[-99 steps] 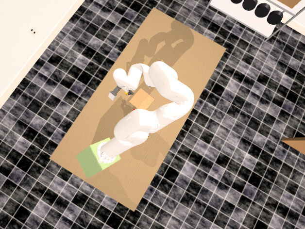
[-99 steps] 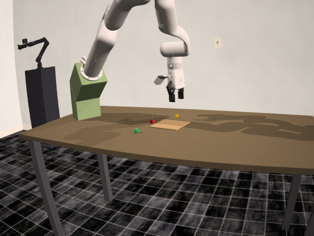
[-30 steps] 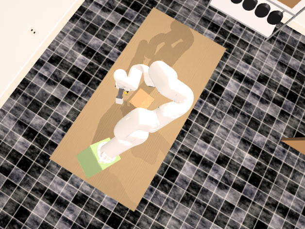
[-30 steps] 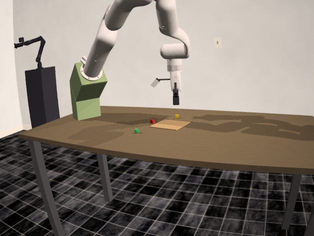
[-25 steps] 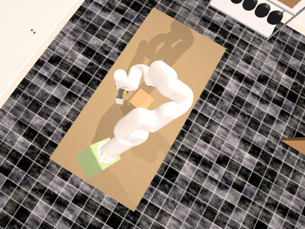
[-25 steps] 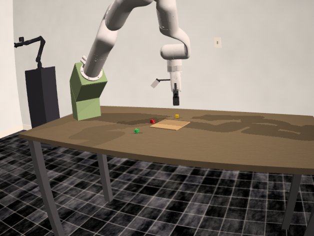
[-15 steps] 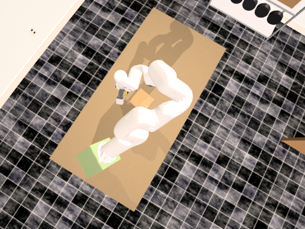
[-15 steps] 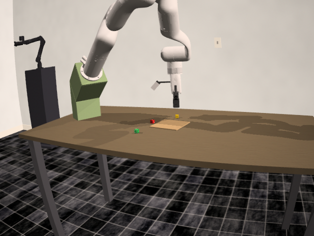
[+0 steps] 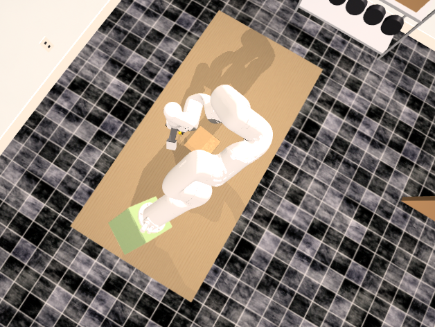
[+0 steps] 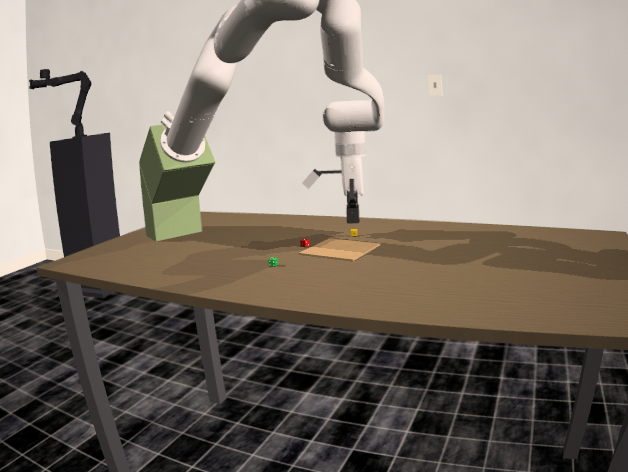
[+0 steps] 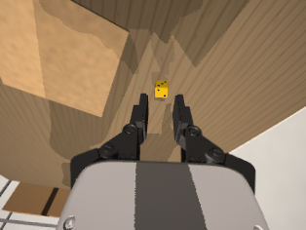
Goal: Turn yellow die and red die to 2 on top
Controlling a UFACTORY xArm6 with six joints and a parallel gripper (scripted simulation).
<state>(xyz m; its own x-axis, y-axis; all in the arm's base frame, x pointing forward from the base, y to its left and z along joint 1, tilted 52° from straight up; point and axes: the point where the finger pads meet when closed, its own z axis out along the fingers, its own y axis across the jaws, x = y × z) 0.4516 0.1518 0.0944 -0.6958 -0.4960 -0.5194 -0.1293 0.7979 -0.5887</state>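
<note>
The yellow die is 5 cm below my hand. Also, from my hand: red die (10 cm behind, 11 cm to the right, 5 cm below); green die (13 cm behind, 27 cm to the right, 5 cm below); tan mat (1 cm behind, 13 cm to the right, 6 cm below).
</note>
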